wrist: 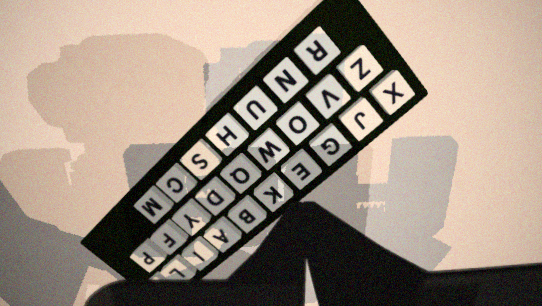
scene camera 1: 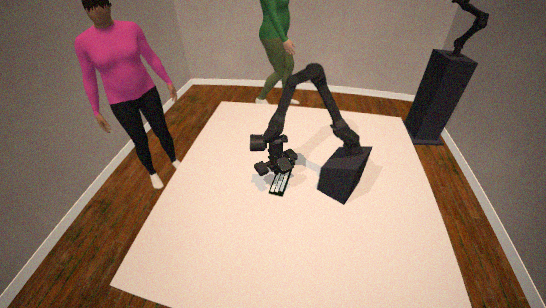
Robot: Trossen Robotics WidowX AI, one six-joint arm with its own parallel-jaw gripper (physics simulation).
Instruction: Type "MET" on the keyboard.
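Seen in the pictures: gripper, fingertip midpoint: (wrist: 302,212) (scene camera 1: 276,174); arm's base, origin of the base link: (scene camera 1: 354,152).
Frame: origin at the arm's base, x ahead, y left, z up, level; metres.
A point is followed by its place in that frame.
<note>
The keyboard (scene camera 1: 280,185) @[x 0.305, y 0.032, z -0.186 m] (wrist: 345,19) @[x 0.304, y 0.076, z -0.186 m] is a black board with three rows of light letter keys, lying slantwise in the wrist view. The M key (wrist: 154,205) @[x 0.273, y -0.050, z -0.181 m] is at the lower left end of its upper row. The E key (wrist: 301,169) @[x 0.326, y 0.008, z -0.181 m] is in the lower row, between G and K. The T key does not show in the wrist view; the fingers hide the keyboard's lower left end. My gripper (scene camera 1: 277,169) @[x 0.325, y 0.004, z -0.143 m] (wrist: 302,212) @[x 0.325, y 0.004, z -0.143 m] is shut and empty, pointing down. In the wrist view its tips show just beyond the keyboard's edge near E and K; their height is unclear.
The pale mat (scene camera 1: 300,250) @[x 0.221, y 0.335, z -0.197 m] lies under the keyboard and the arm's dark base block (scene camera 1: 341,175) @[x 0.065, y 0.097, z -0.035 m]. A person in pink (scene camera 1: 120,60) stands at the left, and a person in green (scene camera 1: 275,22) stands behind. A dark pedestal (scene camera 1: 440,95) with another arm stands at the back right.
</note>
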